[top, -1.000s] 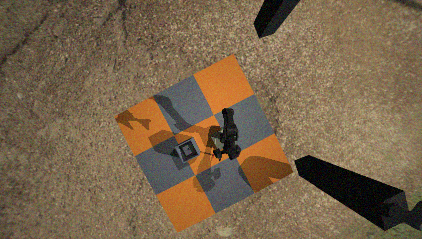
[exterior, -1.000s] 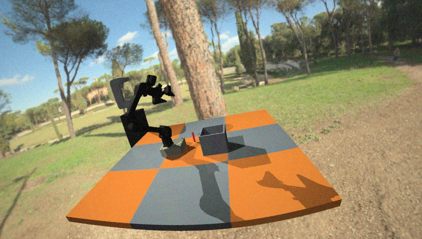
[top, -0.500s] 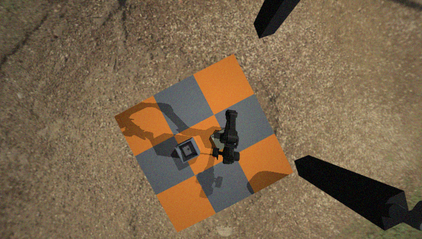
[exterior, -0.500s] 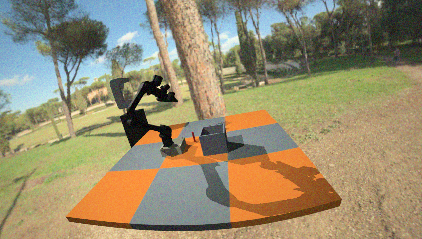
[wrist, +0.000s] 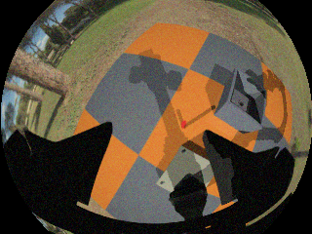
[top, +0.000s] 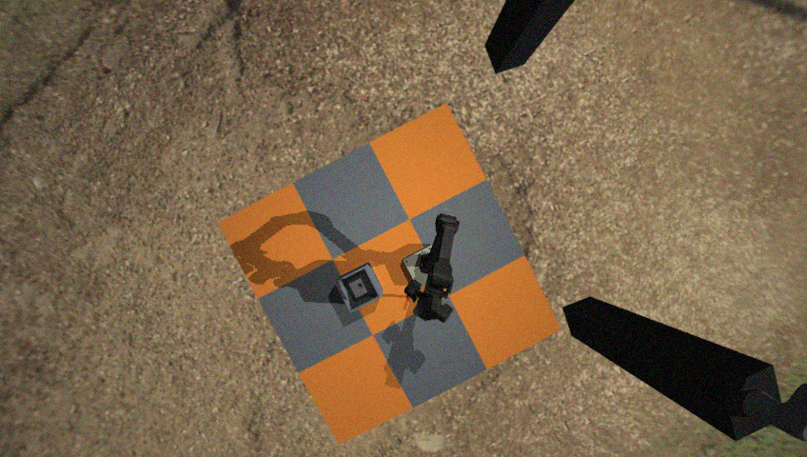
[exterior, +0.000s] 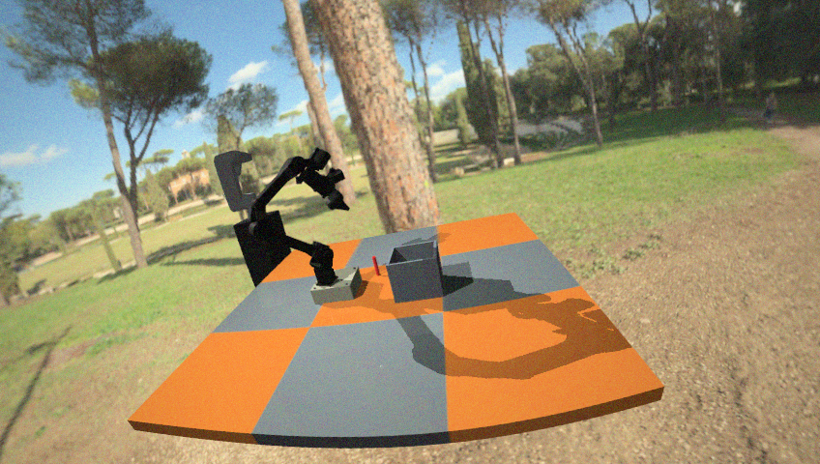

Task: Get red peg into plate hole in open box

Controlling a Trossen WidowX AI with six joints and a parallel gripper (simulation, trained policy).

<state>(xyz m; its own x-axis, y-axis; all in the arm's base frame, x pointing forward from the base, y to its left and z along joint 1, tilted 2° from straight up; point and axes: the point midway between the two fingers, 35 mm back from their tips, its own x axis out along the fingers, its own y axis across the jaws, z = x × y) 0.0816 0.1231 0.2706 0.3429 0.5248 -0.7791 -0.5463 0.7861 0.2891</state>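
The red peg lies 27 cm below my gripper tip, 6 cm ahead of it and 1 cm to the left of it. The rest, counted from my gripper tip: plate: 26 cm below, 25 cm ahead, 13 cm to the right.
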